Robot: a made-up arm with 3 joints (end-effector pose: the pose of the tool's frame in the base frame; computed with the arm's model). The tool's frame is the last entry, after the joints. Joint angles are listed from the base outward.
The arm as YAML. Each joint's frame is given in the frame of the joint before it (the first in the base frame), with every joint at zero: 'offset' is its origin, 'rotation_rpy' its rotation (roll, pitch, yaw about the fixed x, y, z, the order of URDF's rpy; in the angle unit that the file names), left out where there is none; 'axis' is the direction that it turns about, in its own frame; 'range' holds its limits. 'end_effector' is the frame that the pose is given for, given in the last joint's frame.
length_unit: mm
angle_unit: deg
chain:
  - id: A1
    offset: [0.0, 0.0, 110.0]
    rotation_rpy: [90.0, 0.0, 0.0]
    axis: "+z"
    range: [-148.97, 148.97]
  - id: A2
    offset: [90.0, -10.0, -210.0]
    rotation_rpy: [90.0, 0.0, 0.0]
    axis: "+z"
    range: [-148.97, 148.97]
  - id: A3
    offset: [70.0, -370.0, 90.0]
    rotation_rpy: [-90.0, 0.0, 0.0]
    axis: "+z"
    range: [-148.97, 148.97]
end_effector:
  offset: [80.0, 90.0, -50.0]
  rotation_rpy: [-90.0, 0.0, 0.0]
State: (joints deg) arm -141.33 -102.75 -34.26
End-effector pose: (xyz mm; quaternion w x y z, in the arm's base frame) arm 237.6 299.5 390.6 0.0240 0.6283 0.6238 0.4643
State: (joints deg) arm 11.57 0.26 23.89
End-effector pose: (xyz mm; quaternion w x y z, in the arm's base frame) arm 191.6 629.5 164.2 0.9525 -0.0002 -0.3045 -0.0023
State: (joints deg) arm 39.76 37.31 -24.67
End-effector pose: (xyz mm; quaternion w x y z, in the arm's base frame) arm 408.1 434.8 382.4 0.9393 0.1705 -0.1244 -0.2706
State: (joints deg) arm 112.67 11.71 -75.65
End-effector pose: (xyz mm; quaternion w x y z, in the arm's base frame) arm 8.9 585.3 491.5 0.9433 0.1017 -0.3158 0.0074
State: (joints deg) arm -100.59 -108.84 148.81
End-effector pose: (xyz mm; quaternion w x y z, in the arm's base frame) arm -79.4 31.7 422.9 0.5311 0.6687 -0.2377 -0.4630
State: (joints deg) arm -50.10 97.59 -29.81
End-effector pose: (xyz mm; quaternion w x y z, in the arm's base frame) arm 261.9 -28.0 -299.3 0.5050 -0.1325 0.4230 -0.7406
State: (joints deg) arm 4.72 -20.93 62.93
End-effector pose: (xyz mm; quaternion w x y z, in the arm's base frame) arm -36.4 611.7 119.2 0.8169 0.0883 -0.5474 0.1587
